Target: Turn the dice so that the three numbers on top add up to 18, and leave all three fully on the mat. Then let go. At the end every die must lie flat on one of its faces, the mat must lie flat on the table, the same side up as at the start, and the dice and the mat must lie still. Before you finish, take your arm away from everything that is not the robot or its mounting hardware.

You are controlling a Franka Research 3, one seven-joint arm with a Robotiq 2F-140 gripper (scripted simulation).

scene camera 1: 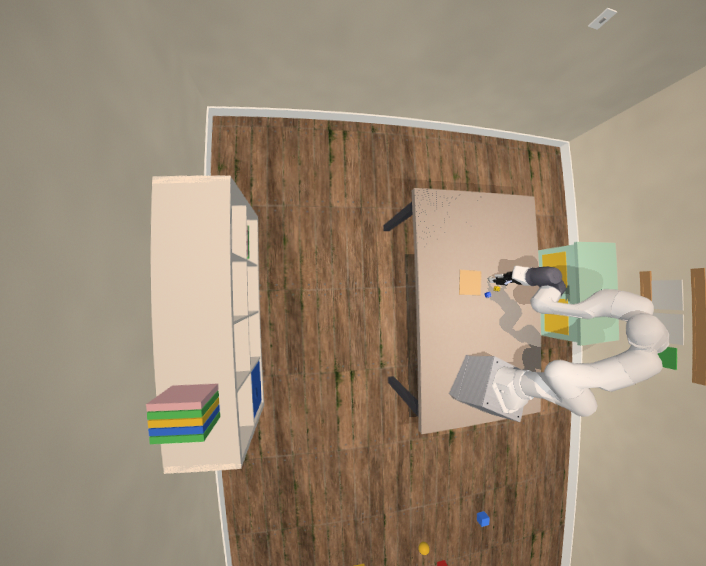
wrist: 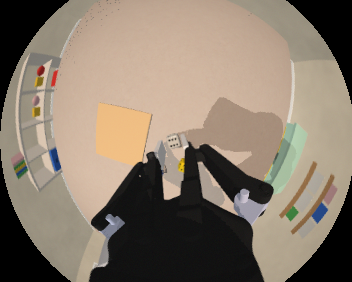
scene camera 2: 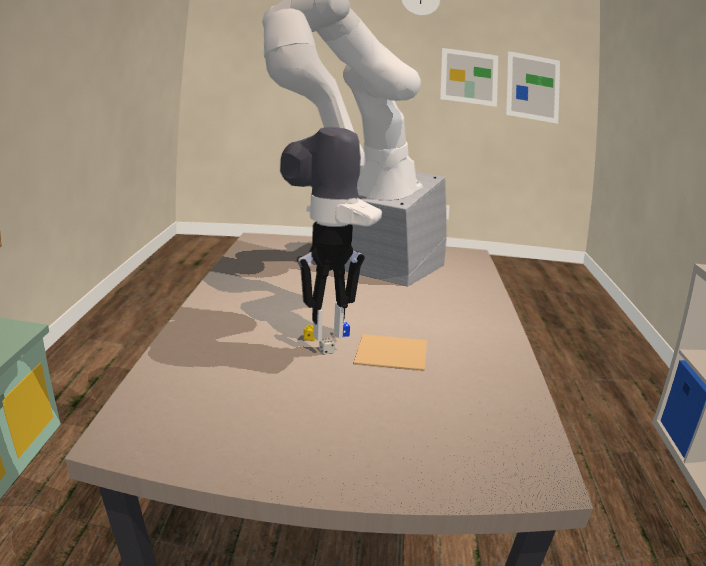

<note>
In view: my gripper (scene camera 2: 327, 337) and a mat (scene camera 2: 380, 351).
The mat is seen too in the wrist view (wrist: 121, 133). My gripper also shows in the wrist view (wrist: 172, 143).
</note>
